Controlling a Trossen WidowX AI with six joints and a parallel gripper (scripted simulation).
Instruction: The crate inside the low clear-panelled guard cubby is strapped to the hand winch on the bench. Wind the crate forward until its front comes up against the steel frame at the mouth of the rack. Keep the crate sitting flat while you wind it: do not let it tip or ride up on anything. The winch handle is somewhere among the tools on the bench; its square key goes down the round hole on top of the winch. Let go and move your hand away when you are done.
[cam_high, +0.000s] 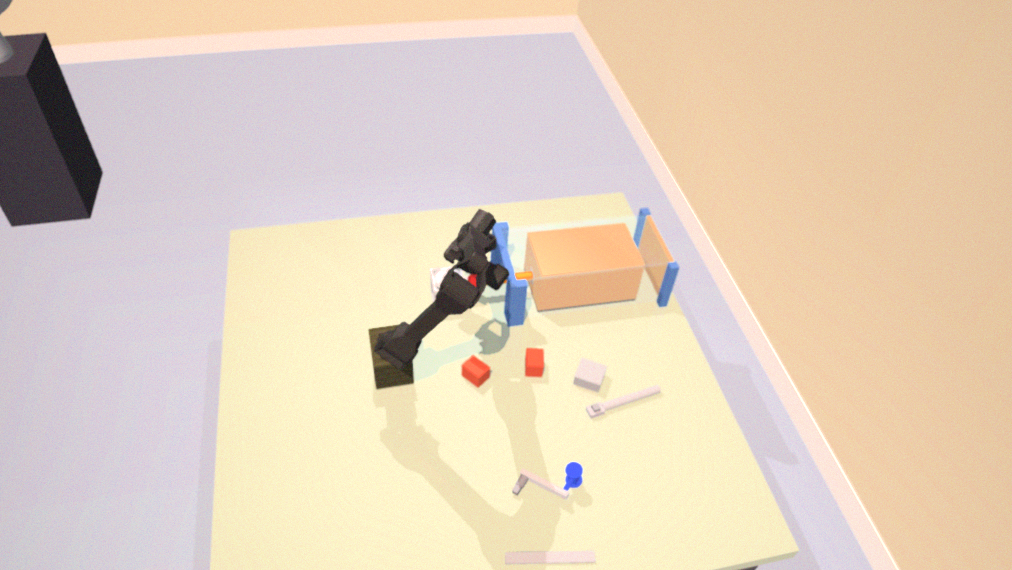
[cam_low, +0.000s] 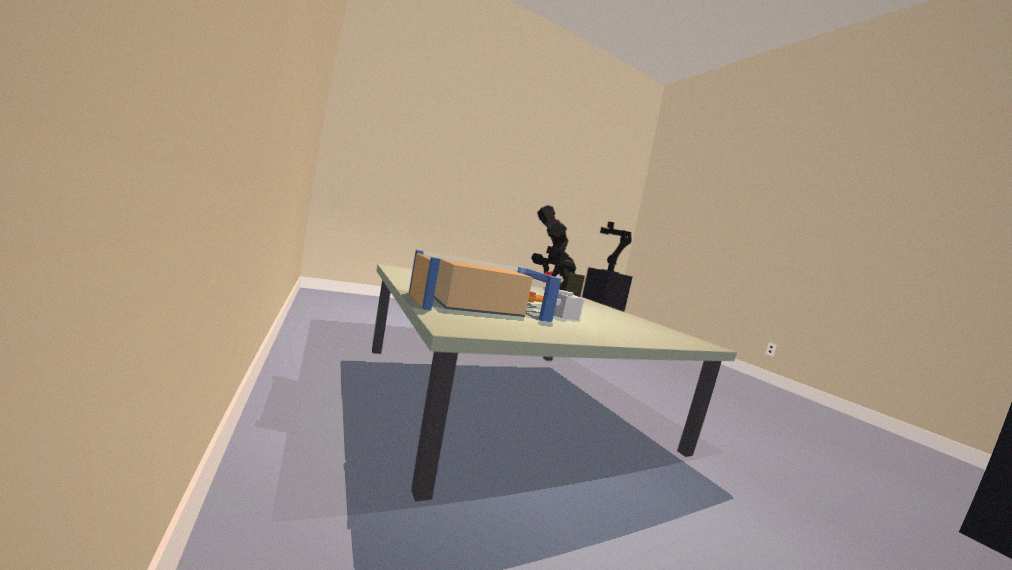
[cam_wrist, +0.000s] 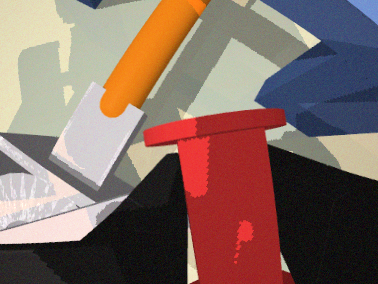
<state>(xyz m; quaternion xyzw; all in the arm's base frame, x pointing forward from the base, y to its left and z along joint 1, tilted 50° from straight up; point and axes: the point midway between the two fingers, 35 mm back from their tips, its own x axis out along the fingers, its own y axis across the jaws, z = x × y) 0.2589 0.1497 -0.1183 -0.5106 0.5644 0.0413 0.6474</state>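
The red-knobbed handle lies 40 mm behind my gripper tip, 30 mm below it and 10 mm to the left of it. Round my gripper tip: winch: 110 mm behind, 100 mm below, 50 mm to the left; then red spool grip: 10 mm to the right, 10 mm behind; then blue steel frame: 70 mm ahead, 50 mm to the left, 30 mm below.
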